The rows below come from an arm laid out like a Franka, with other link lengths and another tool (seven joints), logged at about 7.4 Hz.
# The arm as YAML. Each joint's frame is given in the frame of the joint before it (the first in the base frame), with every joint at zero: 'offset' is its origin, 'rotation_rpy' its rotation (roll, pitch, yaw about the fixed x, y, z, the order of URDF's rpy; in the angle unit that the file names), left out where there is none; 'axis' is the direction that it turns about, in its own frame. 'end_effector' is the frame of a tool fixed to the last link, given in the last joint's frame.
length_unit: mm
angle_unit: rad
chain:
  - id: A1
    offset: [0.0, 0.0, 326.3]
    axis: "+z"
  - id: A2
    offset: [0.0, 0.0, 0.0]
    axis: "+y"
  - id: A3
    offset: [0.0, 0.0, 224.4]
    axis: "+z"
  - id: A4
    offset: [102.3, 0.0, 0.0]
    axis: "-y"
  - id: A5
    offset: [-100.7, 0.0, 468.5]
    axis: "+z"
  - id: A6
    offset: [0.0, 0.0, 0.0]
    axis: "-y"
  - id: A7
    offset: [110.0, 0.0, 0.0]
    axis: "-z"
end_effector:
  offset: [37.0, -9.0, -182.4]
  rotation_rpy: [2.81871, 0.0, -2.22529]
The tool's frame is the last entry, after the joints.
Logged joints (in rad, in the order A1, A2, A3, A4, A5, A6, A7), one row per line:
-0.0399 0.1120 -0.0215 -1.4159 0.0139 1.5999 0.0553
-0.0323 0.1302 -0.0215 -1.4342 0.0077 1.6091 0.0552
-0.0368 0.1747 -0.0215 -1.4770 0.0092 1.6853 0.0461
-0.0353 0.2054 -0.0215 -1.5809 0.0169 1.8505 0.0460
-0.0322 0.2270 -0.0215 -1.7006 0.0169 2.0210 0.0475
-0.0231 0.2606 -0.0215 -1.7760 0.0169 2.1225 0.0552
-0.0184 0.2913 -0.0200 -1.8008 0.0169 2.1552 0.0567
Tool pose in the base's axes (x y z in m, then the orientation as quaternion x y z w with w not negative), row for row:
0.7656 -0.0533 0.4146 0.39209 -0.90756 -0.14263 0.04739
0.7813 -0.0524 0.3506 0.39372 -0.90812 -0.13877 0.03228
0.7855 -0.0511 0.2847 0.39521 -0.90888 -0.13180 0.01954
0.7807 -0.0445 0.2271 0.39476 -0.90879 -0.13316 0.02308
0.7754 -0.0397 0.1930 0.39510 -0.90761 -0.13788 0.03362
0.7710 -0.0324 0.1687 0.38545 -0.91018 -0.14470 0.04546
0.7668 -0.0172 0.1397 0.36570 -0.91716 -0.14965 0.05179
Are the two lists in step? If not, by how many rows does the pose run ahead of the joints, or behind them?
The pose runs 2 rows ahead of the joints: the pose in row i belongs to the joints in row i + 2.
